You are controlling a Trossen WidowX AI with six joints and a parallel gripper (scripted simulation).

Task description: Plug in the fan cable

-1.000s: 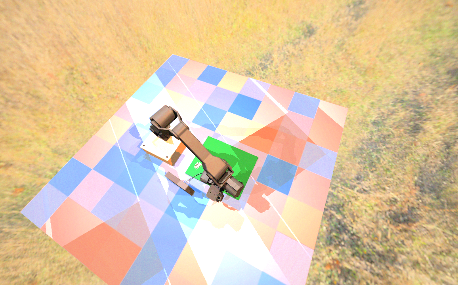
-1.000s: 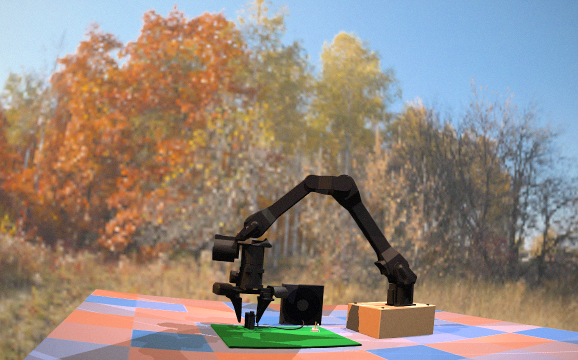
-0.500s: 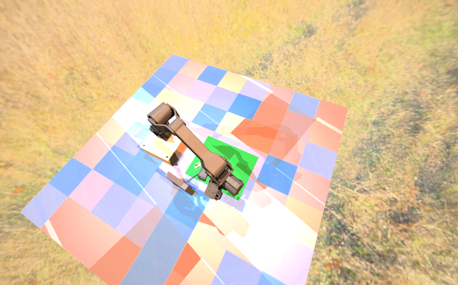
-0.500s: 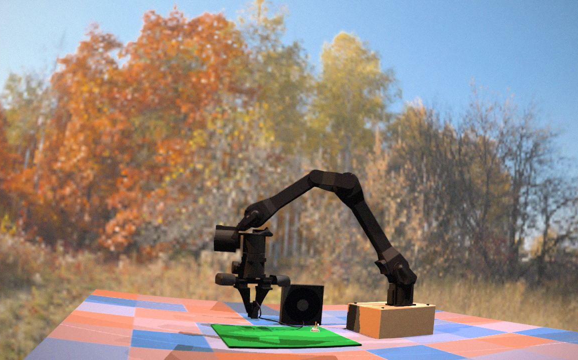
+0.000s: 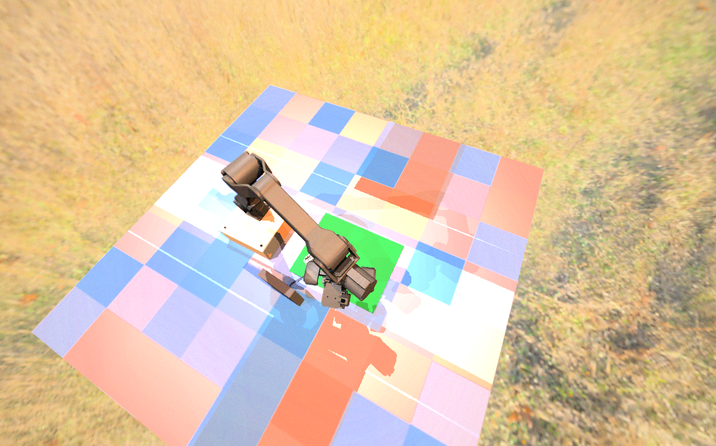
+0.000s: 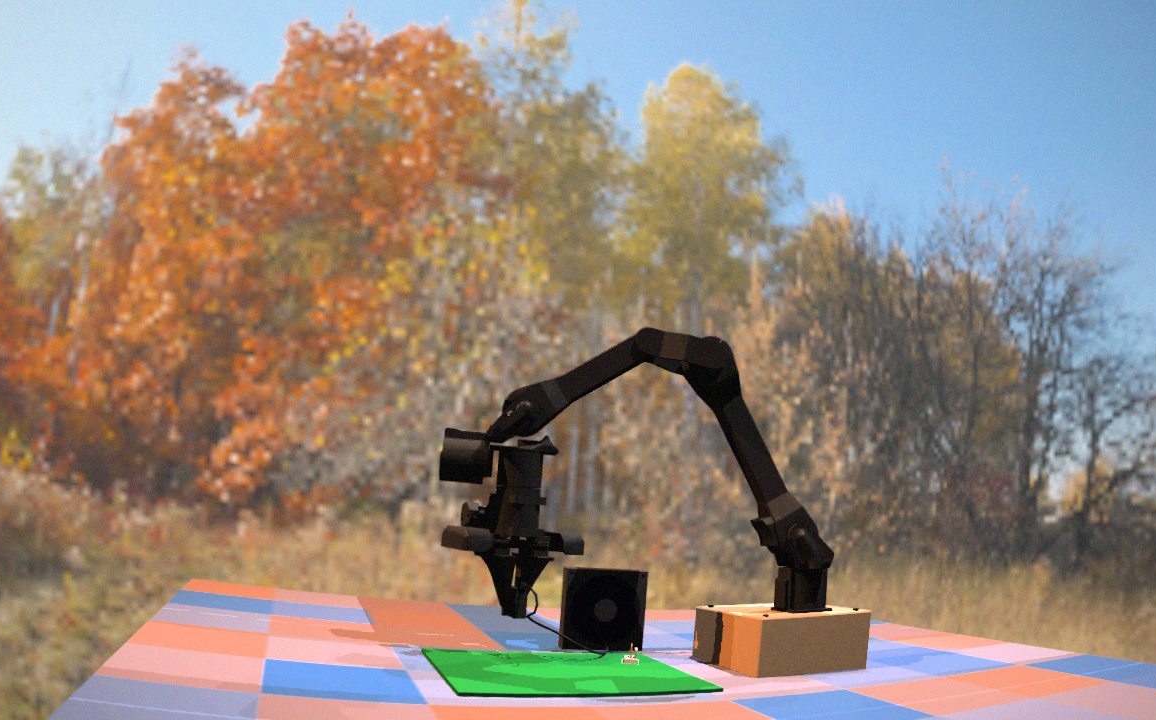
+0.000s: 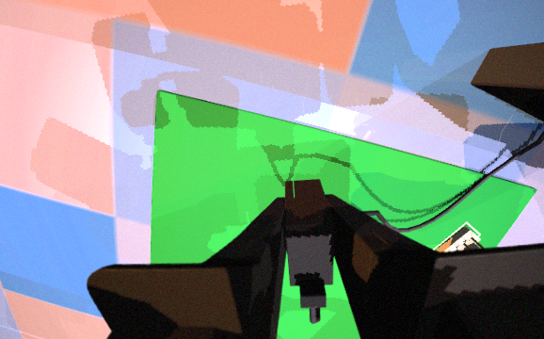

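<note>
The dark plug lies 10 mm to the left of my gripper tip and 10 mm above it. Also, from my gripper tip: four-pin header (160 mm behind, 70 mm below, 30 mm to the left); then black fan (160 mm behind, 80 mm to the right, 10 mm below); then green board (100 mm to the left, 80 mm below, 50 mm behind).
</note>
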